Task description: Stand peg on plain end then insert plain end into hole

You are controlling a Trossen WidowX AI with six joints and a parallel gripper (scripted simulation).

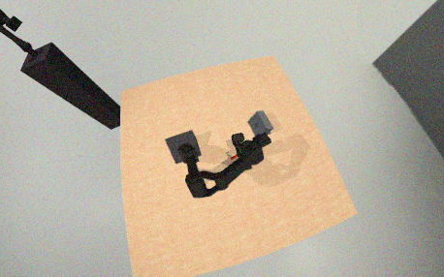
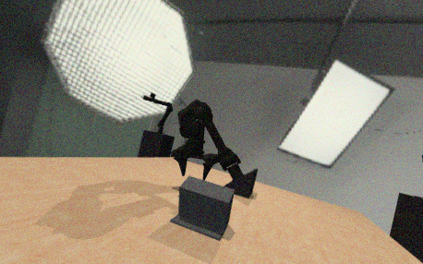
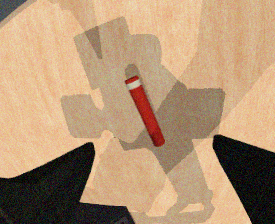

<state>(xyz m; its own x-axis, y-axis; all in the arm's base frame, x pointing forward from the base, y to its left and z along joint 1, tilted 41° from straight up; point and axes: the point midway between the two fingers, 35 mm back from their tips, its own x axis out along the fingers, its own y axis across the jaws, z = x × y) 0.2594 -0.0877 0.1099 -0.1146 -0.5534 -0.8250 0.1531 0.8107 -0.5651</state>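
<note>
Now: the red peg 50 mm below my gripper tip, 20 mm ahead of it and 10 mm to the left of it. From my gripper tip the other things lie so: sloped panel 200 mm ahead, 120 mm to the left, 10 mm below.
</note>
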